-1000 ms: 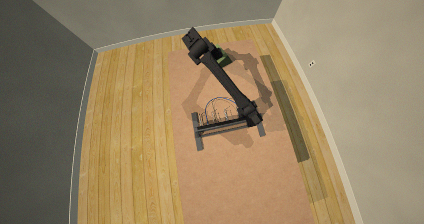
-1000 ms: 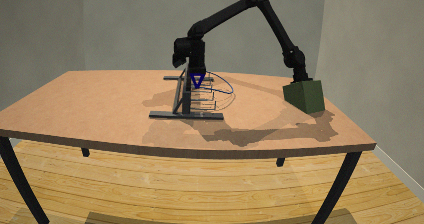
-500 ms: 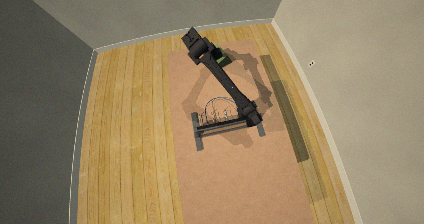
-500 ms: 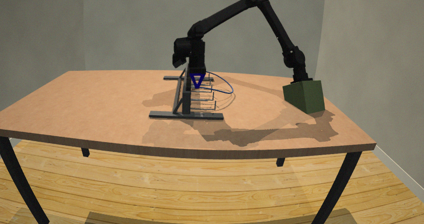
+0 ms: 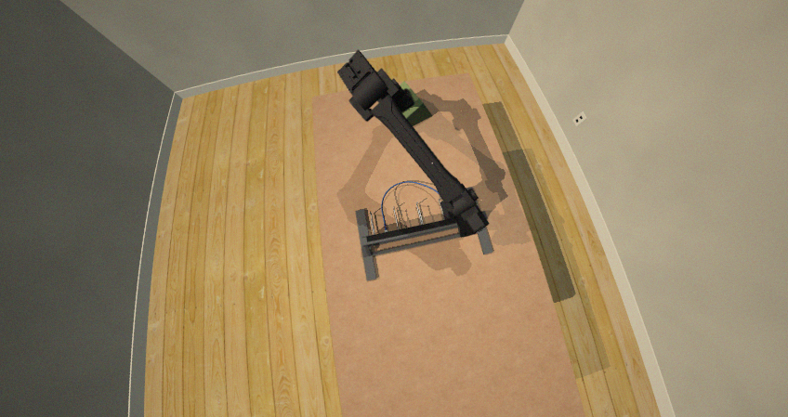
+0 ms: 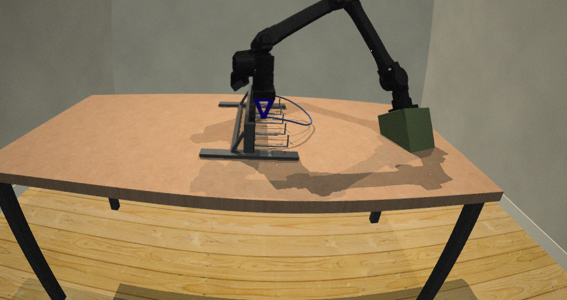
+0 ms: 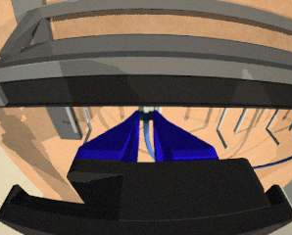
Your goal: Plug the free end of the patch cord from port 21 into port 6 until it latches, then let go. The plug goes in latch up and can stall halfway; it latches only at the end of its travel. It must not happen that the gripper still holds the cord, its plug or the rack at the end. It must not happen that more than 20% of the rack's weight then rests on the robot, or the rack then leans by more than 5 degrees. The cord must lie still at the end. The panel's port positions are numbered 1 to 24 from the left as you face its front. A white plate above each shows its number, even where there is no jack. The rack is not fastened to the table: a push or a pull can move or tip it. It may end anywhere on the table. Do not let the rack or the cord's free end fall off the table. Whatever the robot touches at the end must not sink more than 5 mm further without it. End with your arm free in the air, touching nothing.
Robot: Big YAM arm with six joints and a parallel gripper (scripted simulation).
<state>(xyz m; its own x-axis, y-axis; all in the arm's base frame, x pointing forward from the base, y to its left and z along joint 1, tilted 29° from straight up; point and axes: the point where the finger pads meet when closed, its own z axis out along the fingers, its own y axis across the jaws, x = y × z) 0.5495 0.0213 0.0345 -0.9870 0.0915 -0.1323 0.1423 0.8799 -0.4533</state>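
Now: hand 20 mm short of the plug.
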